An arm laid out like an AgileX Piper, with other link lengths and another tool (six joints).
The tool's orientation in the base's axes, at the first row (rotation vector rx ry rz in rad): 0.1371 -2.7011 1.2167
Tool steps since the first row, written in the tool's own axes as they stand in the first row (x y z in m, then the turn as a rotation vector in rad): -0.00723 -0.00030 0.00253 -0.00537 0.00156 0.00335; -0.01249 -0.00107 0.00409 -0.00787 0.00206 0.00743; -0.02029 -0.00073 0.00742 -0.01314 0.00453 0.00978; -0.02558 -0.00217 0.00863 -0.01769 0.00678 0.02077; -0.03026 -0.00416 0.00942 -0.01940 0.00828 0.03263; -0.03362 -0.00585 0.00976 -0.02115 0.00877 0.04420; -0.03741 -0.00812 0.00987 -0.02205 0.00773 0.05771; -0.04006 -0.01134 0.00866 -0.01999 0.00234 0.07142; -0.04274 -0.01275 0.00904 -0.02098 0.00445 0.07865; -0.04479 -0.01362 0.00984 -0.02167 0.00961 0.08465; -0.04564 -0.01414 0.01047 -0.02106 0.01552 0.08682; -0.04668 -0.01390 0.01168 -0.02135 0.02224 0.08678; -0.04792 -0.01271 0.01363 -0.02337 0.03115 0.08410
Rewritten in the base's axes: 0.00683 -0.00201 -0.00285 0.00461 -0.00142 -0.00438; 0.01191 -0.00363 -0.00434 0.00649 -0.00411 -0.00790; 0.01910 -0.00581 -0.00829 0.01099 -0.00418 -0.01227; 0.02436 -0.00760 -0.00906 0.01376 -0.01088 -0.02197; 0.02916 -0.00946 -0.00904 0.01376 -0.01875 -0.03112; 0.03268 -0.01079 -0.00868 0.01399 -0.02708 -0.03935; 0.03673 -0.01233 -0.00784 0.01339 -0.03789 -0.04756; 0.03998 -0.01353 -0.00521 0.01054 -0.05176 -0.05212; 0.04278 -0.01471 -0.00495 0.01030 -0.05577 -0.05856; 0.04483 -0.01586 -0.00524 0.00944 -0.05684 -0.06639; 0.04566 -0.01667 -0.00543 0.00766 -0.05457 -0.07201; 0.04650 -0.01741 -0.00660 0.00691 -0.05009 -0.07697; 0.04729 -0.01807 -0.00899 0.00783 -0.04216 -0.08216
